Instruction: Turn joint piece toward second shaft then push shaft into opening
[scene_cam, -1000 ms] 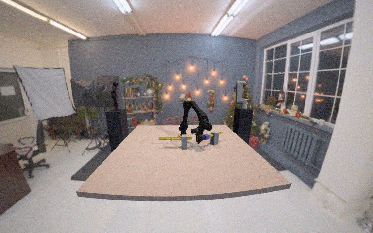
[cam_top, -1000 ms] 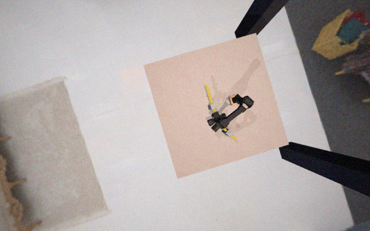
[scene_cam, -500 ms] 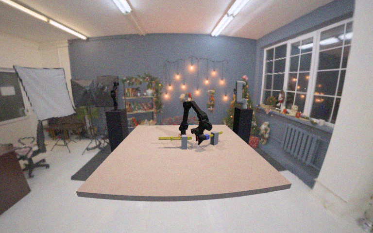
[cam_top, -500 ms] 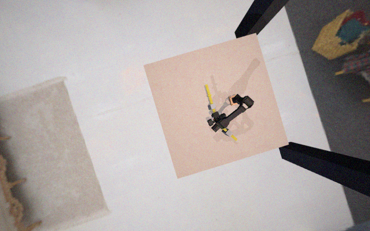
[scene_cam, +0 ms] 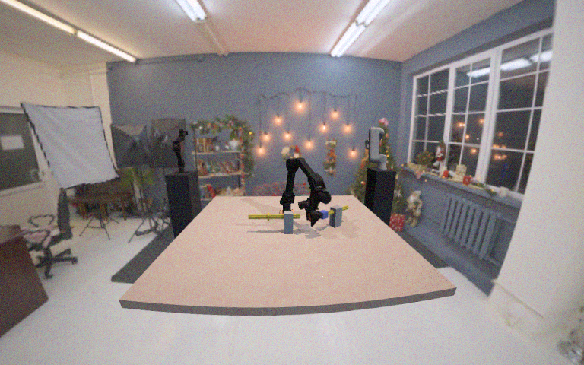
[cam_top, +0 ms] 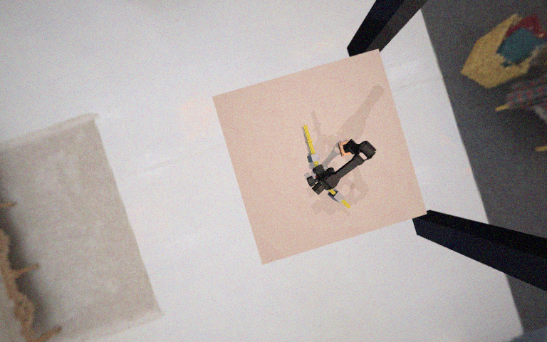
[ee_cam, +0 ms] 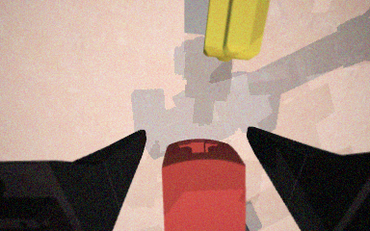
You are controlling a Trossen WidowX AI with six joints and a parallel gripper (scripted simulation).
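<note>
The red joint piece is 20 mm to the left of my gripper tip and 40 mm above it.
</note>
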